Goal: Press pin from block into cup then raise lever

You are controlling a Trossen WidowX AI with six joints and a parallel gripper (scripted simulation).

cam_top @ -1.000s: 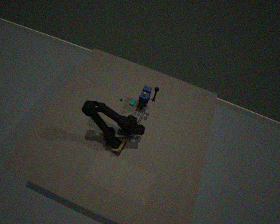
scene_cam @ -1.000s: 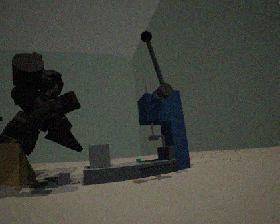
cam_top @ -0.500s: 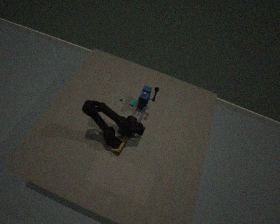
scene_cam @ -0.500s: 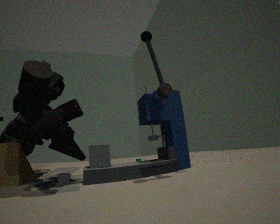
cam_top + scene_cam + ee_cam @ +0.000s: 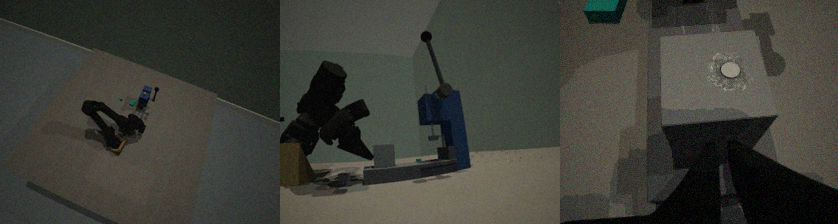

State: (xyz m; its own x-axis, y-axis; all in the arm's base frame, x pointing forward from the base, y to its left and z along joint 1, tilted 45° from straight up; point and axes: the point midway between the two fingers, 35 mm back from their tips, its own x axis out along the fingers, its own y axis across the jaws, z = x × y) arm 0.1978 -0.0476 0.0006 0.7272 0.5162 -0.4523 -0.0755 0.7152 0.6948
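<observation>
My gripper tip is 15 cm short of the thin punch, 1 cm to the right of it and 10 cm below it. Round my gripper tip: pale round pin 3 cm ahead, 2 cm above; then teal block 18 cm ahead, 10 cm to the left, 4 cm below; then dark lever 15 cm ahead, 5 cm to the right, 22 cm above.
</observation>
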